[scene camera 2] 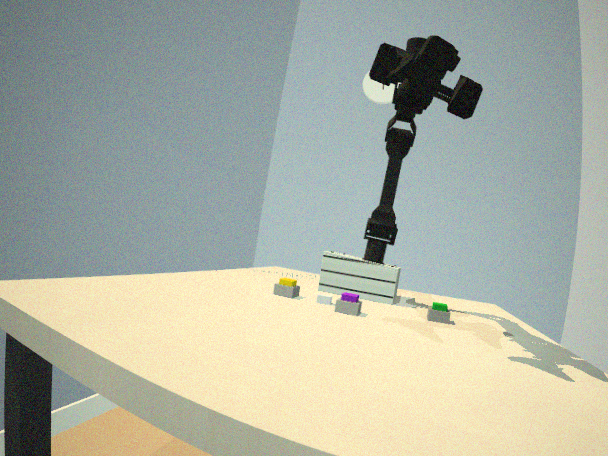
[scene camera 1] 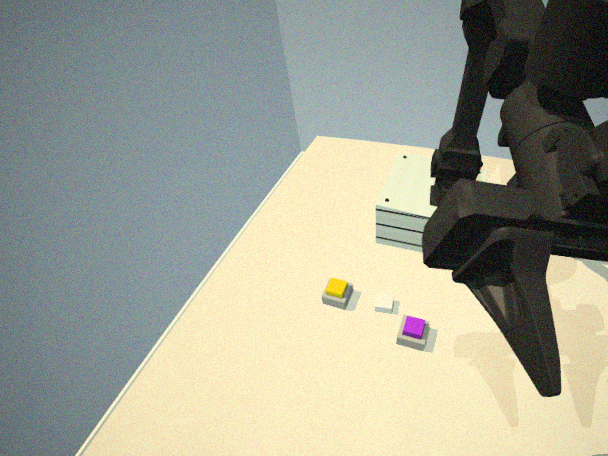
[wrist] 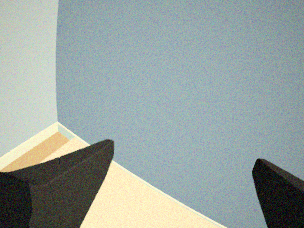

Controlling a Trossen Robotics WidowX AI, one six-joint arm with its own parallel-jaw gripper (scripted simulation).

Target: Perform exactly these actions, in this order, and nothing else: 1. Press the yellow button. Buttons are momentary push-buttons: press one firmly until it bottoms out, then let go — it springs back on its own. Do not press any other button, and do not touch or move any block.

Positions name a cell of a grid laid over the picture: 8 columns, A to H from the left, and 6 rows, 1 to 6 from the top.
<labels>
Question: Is my gripper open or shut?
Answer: Open.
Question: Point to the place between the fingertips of my gripper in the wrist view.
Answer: At E5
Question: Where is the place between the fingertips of my gripper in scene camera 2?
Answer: F1
</labels>
